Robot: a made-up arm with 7 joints. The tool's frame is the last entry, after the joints.
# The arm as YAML. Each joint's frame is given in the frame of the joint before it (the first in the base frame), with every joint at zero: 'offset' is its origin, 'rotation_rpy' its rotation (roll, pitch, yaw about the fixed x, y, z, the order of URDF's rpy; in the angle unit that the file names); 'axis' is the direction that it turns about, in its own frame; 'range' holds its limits. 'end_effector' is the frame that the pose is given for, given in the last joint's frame.
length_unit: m
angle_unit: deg
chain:
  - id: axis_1
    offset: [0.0, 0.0, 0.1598]
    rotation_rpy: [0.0, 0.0, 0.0]
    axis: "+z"
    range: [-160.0, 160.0]
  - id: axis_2
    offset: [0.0, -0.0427, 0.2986]
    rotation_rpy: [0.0, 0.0, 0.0]
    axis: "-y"
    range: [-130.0, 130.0]
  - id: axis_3
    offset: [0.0, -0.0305, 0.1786]
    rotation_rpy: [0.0, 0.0, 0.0]
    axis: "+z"
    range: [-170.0, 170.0]
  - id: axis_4
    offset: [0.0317, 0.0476, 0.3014]
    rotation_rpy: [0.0, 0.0, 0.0]
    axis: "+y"
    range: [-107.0, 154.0]
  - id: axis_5
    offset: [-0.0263, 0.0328, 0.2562]
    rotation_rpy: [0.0, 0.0, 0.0]
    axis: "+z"
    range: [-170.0, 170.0]
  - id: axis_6
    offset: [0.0, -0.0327, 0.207]
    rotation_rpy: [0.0, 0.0, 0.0]
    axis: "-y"
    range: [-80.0, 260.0]
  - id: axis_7
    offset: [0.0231, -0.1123, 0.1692]
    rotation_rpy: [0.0, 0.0, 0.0]
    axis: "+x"
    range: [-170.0, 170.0]
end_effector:
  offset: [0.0, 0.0, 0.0]
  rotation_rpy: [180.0, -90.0, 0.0]
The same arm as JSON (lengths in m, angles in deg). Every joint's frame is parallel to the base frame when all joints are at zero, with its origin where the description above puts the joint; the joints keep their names.
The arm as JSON. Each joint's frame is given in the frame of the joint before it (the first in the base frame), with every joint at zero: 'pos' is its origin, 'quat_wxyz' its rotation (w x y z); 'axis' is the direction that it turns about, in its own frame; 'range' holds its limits. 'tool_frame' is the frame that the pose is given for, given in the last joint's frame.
{
  "length_unit": "m",
  "angle_unit": "deg",
  "joints": [
    {
      "joint": "axis_1",
      "pos": [
        0.0,
        0.0,
        0.1598
      ],
      "quat_wxyz": [
        1.0,
        0.0,
        0.0,
        0.0
      ],
      "axis": "+z",
      "range": [
        -160.0,
        160.0
      ]
    },
    {
      "joint": "axis_2",
      "pos": [
        0.0,
        -0.0427,
        0.2986
      ],
      "quat_wxyz": [
        1.0,
        0.0,
        0.0,
        0.0
      ],
      "axis": "-y",
      "range": [
        -130.0,
        130.0
      ]
    },
    {
      "joint": "axis_3",
      "pos": [
        0.0,
        -0.0305,
        0.1786
      ],
      "quat_wxyz": [
        1.0,
        0.0,
        0.0,
        0.0
      ],
      "axis": "+z",
      "range": [
        -170.0,
        170.0
      ]
    },
    {
      "joint": "axis_4",
      "pos": [
        0.0317,
        0.0476,
        0.3014
      ],
      "quat_wxyz": [
        1.0,
        0.0,
        0.0,
        0.0
      ],
      "axis": "+y",
      "range": [
        -107.0,
        154.0
      ]
    },
    {
      "joint": "axis_5",
      "pos": [
        -0.0263,
        0.0328,
        0.2562
      ],
      "quat_wxyz": [
        1.0,
        0.0,
        0.0,
        0.0
      ],
      "axis": "+z",
      "range": [
        -170.0,
        170.0
      ]
    },
    {
      "joint": "axis_6",
      "pos": [
        0.0,
        -0.0327,
        0.207
      ],
      "quat_wxyz": [
        1.0,
        0.0,
        0.0,
        0.0
      ],
      "axis": "-y",
      "range": [
        -80.0,
        260.0
      ]
    },
    {
      "joint": "axis_7",
      "pos": [
        0.0231,
        -0.1123,
        0.1692
      ],
      "quat_wxyz": [
        1.0,
        0.0,
        0.0,
        0.0
      ],
      "axis": "+x",
      "range": [
        -170.0,
        170.0
      ]
    }
  ],
  "tool_frame": {
    "pos": [
      0.0,
      0.0,
      0.0
    ],
    "quat_wxyz": [
      0.0,
      0.707107,
      0.0,
      0.707107
    ]
  }
}

